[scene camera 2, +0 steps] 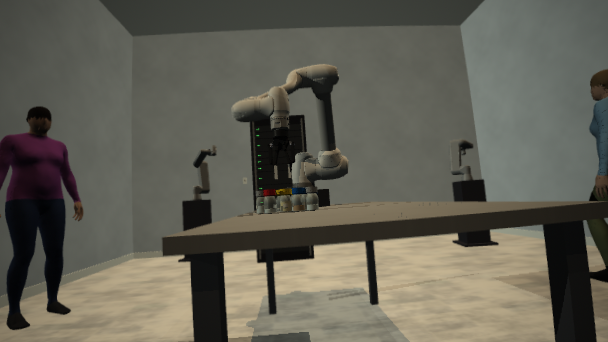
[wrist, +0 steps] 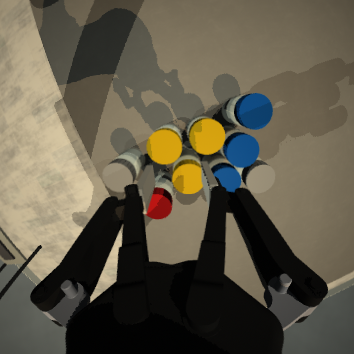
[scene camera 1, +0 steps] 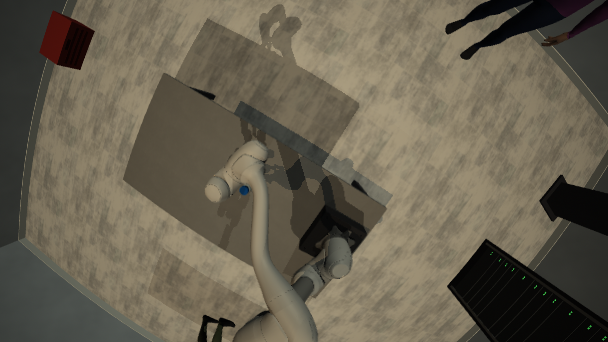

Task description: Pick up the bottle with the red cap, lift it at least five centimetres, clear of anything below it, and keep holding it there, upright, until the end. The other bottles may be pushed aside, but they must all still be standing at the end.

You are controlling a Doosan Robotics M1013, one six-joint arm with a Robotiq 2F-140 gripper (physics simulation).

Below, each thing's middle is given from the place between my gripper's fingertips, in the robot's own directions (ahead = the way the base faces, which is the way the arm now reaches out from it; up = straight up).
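You'd find the red-capped bottle [wrist: 160, 204] 8 cm ahead of my hand and 5 cm to the right of it, and it's 10 cm below my hand.
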